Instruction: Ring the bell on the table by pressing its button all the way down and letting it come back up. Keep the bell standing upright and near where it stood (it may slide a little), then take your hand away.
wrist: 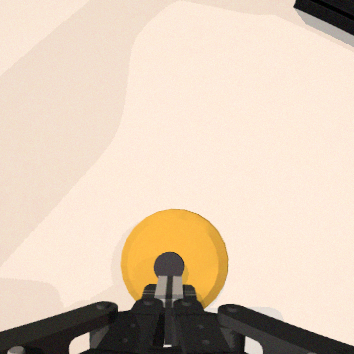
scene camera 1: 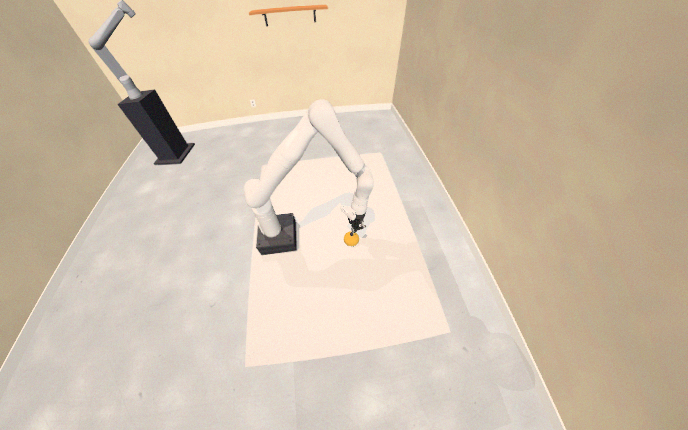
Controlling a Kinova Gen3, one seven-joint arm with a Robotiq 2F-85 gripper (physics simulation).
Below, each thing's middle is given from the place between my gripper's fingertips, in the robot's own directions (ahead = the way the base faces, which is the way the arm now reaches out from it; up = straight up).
Labels:
My gripper is now 10 mm past the orange bell [wrist: 193,237], 10 mm to the left of it and 30 mm above it.

